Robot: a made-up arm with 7 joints. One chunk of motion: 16 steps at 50 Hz.
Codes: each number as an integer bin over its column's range. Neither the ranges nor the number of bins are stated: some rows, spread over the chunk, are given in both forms.
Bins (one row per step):
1: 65 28 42 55 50 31
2: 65 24 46 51 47 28
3: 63 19 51 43 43 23
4: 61 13 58 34 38 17
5: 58 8 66 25 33 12
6: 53 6 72 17 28 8
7: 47 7 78 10 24 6
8: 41 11 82 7 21 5
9: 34 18 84 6 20 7
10: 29 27 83 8 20 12
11: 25 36 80 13 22 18
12: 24 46 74 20 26 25
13: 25 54 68 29 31 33
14: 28 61 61 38 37 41
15: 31 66 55 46 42 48
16: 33 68 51 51 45 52
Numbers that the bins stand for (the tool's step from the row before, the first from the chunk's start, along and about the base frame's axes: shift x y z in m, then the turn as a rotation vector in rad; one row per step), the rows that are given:
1: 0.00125 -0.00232 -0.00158 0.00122 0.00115 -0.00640
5: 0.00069 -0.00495 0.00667 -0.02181 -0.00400 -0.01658
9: -0.00125 -0.00364 0.01285 -0.03639 -0.00794 -0.01925
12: -0.00206 0.00004 0.00941 -0.02565 -0.00612 -0.00962
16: -0.00133 0.00293 0.00152 -0.00185 -0.00036 0.00484
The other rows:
2: 0.00125 -0.00285 -0.00020 -0.00185 0.00024 -0.00801
3: 0.00109 -0.00351 0.00152 -0.00799 -0.00097 -0.01069
4: 0.00093 -0.00429 0.00392 -0.01490 -0.00248 -0.01390
6: 0.00028 -0.00521 0.00873 -0.02795 -0.00552 -0.01872
7: -0.00020 -0.00508 0.01079 -0.03332 -0.00673 -0.01979
8: -0.00069 -0.00456 0.01216 -0.03563 -0.00764 -0.02032
10: -0.00166 -0.00245 0.01251 -0.03486 -0.00794 -0.01658
11: -0.00198 -0.00127 0.01147 -0.03102 -0.00733 -0.01336
13: -0.00198 0.00109 0.00735 -0.01874 -0.00461 -0.00533
14: -0.00174 0.00201 0.00495 -0.01183 -0.00279 -0.00105
15: -0.00149 0.00267 0.00289 -0.00569 -0.00127 0.00270

